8 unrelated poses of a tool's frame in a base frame.
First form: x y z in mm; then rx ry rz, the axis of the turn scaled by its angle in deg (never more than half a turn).
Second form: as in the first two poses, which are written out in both.
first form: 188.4 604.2 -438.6 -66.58 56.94 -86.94
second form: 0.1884 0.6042 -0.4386 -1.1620 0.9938 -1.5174
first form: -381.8 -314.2 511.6 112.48 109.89 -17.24
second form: -0.3818 -0.3142 0.5116 1.9631 1.9179 -0.3009
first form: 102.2 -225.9 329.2 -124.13 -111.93 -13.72
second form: 0.1022 -0.2259 0.3292 -2.1665 -1.9535 -0.2395
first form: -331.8 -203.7 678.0 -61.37 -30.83 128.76
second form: -0.3318 -0.2037 0.6780 -1.0711 -0.5381 2.2473
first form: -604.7 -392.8 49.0 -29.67 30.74 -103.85
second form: -0.6047 -0.3928 0.0490 -0.5178 0.5365 -1.8125
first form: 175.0 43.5 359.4 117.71 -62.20 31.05
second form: 0.1750 0.0435 0.3594 2.0544 -1.0856 0.5419
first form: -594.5 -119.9 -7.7 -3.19 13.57 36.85
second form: -0.5945 -0.1199 -0.0077 -0.0557 0.2368 0.6432
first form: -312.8 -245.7 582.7 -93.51 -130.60 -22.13
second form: -0.3128 -0.2457 0.5827 -1.6321 -2.2794 -0.3862
